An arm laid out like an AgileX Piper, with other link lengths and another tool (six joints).
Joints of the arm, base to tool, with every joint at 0 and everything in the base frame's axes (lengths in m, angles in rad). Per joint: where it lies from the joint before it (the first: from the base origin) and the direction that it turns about. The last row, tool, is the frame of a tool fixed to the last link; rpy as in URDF.
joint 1: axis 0 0 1 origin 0.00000 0.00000 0.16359
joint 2: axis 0 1 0 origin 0.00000 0.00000 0.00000
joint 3: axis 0 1 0 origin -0.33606 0.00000 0.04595
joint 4: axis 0.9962 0 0.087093 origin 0.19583 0.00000 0.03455
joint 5: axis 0 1 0 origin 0.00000 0.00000 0.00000
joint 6: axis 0.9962 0 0.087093 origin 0.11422 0.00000 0.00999
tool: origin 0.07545 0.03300 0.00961 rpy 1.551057 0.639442 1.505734
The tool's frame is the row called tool.
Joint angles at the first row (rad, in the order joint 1, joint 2, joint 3, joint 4, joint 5, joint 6):
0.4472, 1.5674, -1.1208, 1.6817, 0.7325, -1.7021
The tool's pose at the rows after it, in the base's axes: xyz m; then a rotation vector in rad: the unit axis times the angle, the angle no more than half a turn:
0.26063, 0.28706, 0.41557, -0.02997, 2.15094, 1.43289
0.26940, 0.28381, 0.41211, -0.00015, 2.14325, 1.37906
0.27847, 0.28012, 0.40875, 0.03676, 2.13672, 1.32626
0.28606, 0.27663, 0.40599, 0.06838, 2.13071, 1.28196
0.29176, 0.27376, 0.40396, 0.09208, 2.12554, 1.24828
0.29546, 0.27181, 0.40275, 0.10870, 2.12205, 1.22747
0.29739, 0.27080, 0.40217, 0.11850, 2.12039, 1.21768
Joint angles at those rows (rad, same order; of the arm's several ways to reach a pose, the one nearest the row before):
0.4461, 1.5674, -1.1208, 1.6821, 0.6925, -1.7246
0.4453, 1.5674, -1.1208, 1.6834, 0.6427, -1.7382
0.4452, 1.5676, -1.1208, 1.6858, 0.5897, -1.7469
0.4452, 1.5679, -1.1208, 1.6887, 0.5448, -1.7543
0.4452, 1.5682, -1.1208, 1.6917, 0.5106, -1.7608
0.4452, 1.5685, -1.1208, 1.6947, 0.4885, -1.7647
0.4452, 1.5688, -1.1208, 1.6969, 0.4772, -1.7660

